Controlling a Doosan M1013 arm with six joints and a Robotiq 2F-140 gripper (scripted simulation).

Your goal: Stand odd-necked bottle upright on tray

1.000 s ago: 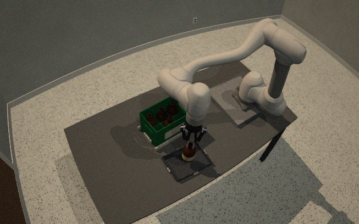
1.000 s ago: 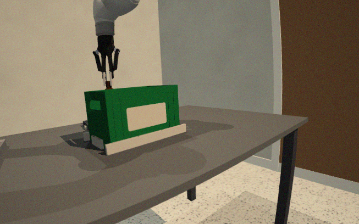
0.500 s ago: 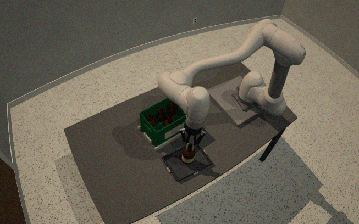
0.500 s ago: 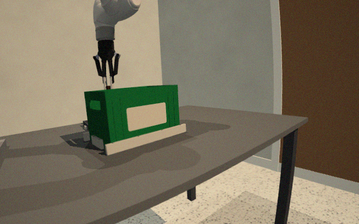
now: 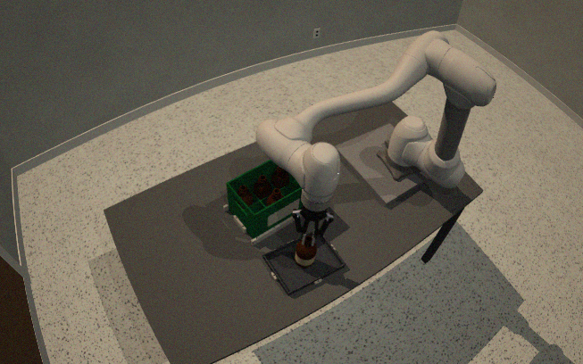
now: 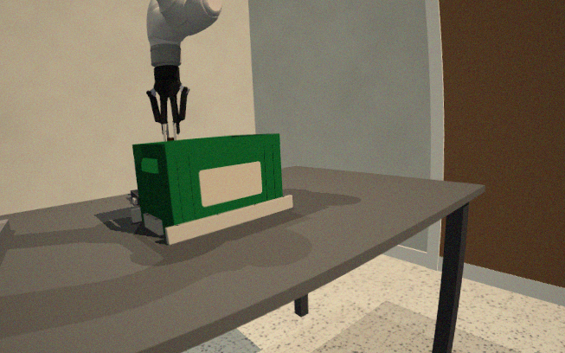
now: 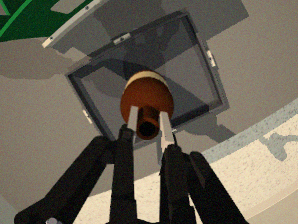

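Right now my hand is 90 mm above the bottle. The rest, counted from my hand: crate 280 mm to the right, 110 mm below, 30 mm ahead; then black tray 180 mm below.
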